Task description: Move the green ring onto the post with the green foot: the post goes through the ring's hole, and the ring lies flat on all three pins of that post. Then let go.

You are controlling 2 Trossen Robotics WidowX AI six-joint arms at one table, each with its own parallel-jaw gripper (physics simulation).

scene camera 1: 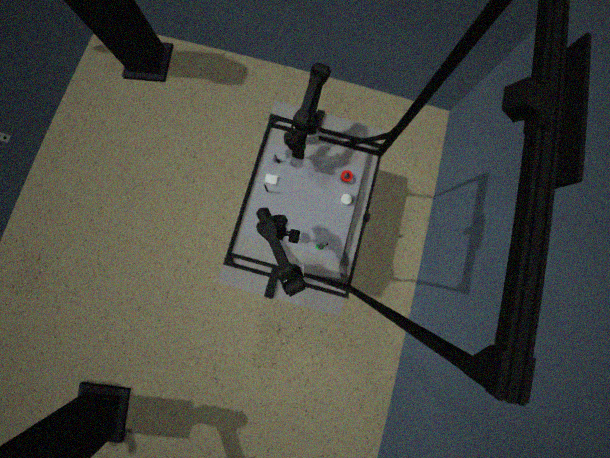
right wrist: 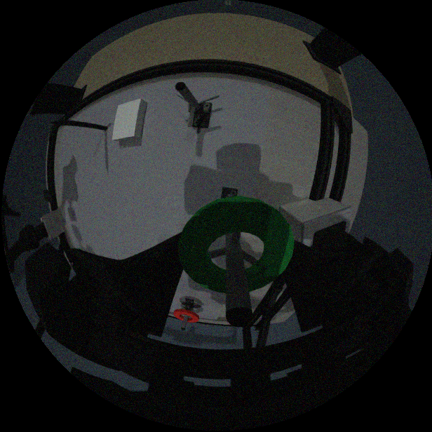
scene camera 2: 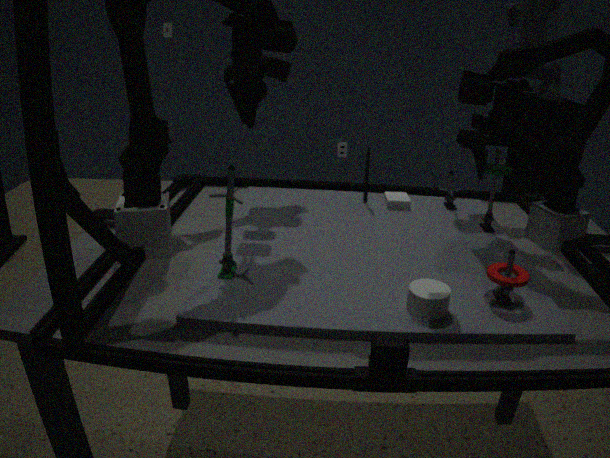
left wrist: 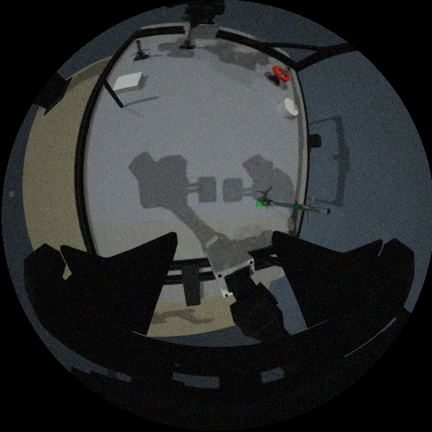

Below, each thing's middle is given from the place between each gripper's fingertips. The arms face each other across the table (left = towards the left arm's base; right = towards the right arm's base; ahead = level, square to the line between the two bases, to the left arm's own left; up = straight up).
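Counted from my left hand, the green ring (right wrist: 230, 214) is 10 mm behind, 520 mm to the right and 70 mm below. As for the white box (right wrist: 129, 117), my left hand is 200 mm above it, 350 mm to the left of it and 140 mm short of it.
From my right hand, the white box is 160 mm ahead, 170 mm to the left and 100 mm below. The green ring is 30 mm above my right hand.
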